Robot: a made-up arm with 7 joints. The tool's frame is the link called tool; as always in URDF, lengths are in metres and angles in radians.
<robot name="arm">
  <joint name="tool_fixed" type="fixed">
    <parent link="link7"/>
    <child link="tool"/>
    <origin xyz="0 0 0" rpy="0 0.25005 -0.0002"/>
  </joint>
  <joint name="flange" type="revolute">
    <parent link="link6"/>
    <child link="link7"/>
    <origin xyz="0.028 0 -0.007" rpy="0 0 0"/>
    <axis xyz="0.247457 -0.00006 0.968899"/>
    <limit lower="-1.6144" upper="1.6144"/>
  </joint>
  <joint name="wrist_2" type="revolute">
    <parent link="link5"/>
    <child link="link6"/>
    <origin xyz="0.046 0 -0.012" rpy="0 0 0"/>
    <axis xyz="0.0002 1 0.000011"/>
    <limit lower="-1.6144" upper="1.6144"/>
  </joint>
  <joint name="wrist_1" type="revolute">
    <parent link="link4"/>
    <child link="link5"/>
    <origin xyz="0.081 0.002 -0.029" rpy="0 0 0"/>
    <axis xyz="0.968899 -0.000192 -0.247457"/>
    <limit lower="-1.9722" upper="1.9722"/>
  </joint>
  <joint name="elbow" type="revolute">
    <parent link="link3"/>
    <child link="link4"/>
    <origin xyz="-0.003 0 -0.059" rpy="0 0 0"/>
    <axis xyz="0.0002 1 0.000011"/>
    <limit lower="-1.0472" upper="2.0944"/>
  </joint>
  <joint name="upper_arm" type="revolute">
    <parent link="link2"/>
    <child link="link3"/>
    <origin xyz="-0.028 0.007 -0.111" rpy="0 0 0"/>
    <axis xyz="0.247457 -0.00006 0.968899"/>
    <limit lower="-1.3" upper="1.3"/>
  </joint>
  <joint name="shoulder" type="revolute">
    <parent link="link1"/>
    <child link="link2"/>
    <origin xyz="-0.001 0.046 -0.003" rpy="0 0 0"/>
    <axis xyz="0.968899 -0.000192 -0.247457"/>
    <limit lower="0" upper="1.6"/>
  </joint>
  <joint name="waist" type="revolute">
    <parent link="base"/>
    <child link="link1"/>
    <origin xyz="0 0 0" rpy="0 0 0"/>
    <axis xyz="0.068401 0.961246 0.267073"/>
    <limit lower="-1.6" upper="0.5"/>
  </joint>
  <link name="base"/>
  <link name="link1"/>
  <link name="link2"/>
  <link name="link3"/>
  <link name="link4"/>
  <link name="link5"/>
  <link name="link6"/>
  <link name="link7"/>
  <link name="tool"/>
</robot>
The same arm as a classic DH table. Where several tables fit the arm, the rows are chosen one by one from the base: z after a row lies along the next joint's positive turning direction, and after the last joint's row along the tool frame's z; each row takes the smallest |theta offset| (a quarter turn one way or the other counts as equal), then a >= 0, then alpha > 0; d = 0 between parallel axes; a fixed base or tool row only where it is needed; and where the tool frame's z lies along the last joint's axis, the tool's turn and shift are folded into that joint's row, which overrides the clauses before.
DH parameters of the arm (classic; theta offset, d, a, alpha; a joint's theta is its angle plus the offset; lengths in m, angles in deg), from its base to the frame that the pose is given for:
base (fixed): -4.07 0 0 -74.51
waist: -75.12 0.0433 -0.0157 -90
shoulder: 74 0.0001 -0.007 90
upper_arm: 90 -0.1724 0.0117 -90
elbow: 90 0.002 0.0081 90
wrist_1: 0 0.1332 0.0002 -90
wrist_2: -90 0 0.0289 90
flange: 0 0.0001 0 0
Joint limits (deg, base to tool): -91.67..28.65 0..91.67 -74.48..74.48 -60..120 -113..113 -92.5..92.5 -92.5..92.5

